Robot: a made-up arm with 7 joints. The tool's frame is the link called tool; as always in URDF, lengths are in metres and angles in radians. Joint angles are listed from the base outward. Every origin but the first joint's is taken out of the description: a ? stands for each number. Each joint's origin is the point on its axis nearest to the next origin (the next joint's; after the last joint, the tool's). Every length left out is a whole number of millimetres.
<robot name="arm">
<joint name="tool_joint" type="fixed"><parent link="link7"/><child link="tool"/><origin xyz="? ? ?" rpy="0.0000 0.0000 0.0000"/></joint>
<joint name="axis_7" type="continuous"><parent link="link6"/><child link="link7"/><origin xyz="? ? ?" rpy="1.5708 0.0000 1.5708"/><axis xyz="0 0 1"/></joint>
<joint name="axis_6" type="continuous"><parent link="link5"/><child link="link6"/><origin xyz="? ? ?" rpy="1.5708 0.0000 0.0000"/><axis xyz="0 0 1"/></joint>
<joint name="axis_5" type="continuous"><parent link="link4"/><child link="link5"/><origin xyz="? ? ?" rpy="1.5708 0.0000 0.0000"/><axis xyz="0 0 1"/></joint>
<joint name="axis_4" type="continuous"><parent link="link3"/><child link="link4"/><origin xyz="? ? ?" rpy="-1.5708 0.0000 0.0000"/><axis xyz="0 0 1"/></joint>
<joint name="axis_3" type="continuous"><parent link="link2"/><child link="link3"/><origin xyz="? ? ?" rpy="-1.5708 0.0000 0.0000"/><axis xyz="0 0 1"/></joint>
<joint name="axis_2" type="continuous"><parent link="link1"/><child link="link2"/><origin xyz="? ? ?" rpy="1.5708 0.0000 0.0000"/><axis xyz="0 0 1"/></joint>
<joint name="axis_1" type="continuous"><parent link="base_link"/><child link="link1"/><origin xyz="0.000 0.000 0.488" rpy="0.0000 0.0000 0.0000"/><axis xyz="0 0 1"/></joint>
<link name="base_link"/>
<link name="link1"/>
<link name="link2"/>
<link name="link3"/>
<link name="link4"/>
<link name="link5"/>
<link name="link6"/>
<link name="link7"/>
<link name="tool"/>
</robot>
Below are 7 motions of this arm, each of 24 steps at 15 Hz.
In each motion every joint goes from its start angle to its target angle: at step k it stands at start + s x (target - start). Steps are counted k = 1, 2, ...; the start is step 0. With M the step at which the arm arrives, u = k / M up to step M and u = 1 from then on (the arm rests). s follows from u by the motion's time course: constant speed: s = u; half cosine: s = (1 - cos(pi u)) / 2; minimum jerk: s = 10 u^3 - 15 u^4 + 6 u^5.
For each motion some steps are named. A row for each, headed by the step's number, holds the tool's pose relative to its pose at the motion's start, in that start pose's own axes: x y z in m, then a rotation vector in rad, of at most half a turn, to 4 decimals.
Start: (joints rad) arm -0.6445 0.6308 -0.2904 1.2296 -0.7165 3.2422 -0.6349
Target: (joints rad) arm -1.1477 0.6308 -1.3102 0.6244 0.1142 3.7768 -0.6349
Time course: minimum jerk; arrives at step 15
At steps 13, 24:
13: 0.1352 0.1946 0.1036 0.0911 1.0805 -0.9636
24: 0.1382 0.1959 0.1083 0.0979 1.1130 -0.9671

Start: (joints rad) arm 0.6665 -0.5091 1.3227 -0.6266 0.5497 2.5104 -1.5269
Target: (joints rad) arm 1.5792 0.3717 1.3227 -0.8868 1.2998 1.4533 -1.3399
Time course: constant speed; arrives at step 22
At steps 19, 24:
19: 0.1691 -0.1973 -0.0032 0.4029 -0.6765 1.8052
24: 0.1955 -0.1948 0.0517 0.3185 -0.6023 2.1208

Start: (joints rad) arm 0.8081 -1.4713 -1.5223 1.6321 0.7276 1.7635 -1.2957
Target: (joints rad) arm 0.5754 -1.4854 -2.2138 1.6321 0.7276 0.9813 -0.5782
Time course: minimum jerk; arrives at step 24
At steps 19, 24:
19: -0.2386 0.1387 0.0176 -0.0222 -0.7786 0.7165
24: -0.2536 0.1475 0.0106 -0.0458 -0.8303 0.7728

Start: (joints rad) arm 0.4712 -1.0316 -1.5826 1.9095 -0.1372 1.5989 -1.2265
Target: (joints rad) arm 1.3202 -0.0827 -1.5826 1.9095 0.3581 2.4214 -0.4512
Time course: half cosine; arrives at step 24
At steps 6, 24:
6: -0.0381 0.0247 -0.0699 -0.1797 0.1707 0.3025
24: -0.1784 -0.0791 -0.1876 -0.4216 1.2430 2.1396

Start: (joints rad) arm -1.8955 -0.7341 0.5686 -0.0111 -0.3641 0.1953 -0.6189
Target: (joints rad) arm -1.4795 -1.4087 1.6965 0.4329 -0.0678 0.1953 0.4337
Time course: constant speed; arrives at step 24
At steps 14, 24:
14: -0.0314 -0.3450 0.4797 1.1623 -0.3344 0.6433
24: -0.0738 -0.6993 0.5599 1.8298 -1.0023 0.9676

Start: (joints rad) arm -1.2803 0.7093 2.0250 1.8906 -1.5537 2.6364 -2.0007
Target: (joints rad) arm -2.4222 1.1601 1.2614 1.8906 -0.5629 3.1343 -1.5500
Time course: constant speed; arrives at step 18
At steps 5, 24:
5: 0.0896 -0.1819 -0.0861 0.4002 -0.1201 0.4439
24: 0.3133 -0.2320 -0.3707 1.4797 -0.4068 0.7335

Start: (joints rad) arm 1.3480 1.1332 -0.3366 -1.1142 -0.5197 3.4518 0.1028
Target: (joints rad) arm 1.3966 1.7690 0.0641 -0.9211 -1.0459 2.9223 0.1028
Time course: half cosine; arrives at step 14
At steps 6, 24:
6: -0.0545 0.1005 0.0754 0.2241 -0.2031 -0.1938
24: -0.1216 0.2322 0.2219 0.4003 -0.5230 -0.5838

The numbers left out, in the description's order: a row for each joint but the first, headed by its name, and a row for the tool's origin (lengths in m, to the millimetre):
tool: 0.000 0.000 0.000
axis_7: 0.022 0.161 0.000
axis_6: 0.000 -0.131 0.000
axis_5: -0.022 -0.364 0.000
axis_4: 0.014 0.048 0.000
axis_3: 0.000 0.383 0.000
axis_2: 0.000 -0.091 0.000

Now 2 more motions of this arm.
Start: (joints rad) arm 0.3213 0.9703 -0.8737 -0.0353 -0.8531 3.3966 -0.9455
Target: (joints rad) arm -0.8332 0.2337 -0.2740 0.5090 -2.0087 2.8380 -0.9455
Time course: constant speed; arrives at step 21
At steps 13, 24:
13: 0.2940 -0.2119 0.3482 0.3848 0.8127 0.6374
24: 0.5950 -0.1974 0.3064 0.6586 1.5396 0.8115

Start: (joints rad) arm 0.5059 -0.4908 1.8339 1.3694 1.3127 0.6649 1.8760
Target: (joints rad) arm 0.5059 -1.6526 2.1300 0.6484 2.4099 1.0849 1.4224
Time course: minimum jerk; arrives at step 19
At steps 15, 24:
15: -0.0858 -0.0615 -0.5449 0.0420 -2.1772 0.4286
24: -0.0617 -0.0621 -0.5983 0.0348 -2.3169 0.4723

